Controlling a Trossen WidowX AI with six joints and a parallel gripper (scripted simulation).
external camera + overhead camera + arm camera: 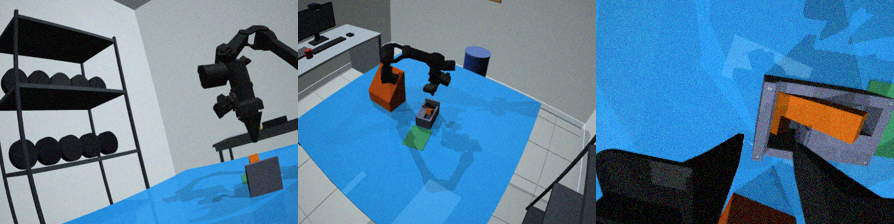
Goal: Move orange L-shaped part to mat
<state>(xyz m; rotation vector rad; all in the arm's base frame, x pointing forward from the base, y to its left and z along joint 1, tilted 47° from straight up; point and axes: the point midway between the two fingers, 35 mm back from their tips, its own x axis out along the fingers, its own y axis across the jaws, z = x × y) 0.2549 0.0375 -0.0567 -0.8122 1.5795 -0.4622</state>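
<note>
The orange L-shaped part lies 40 mm to the right of my gripper tip and 100 mm below it. Round my gripper tip: green mat: 40 mm ahead, 220 mm to the right, 160 mm below.
</note>
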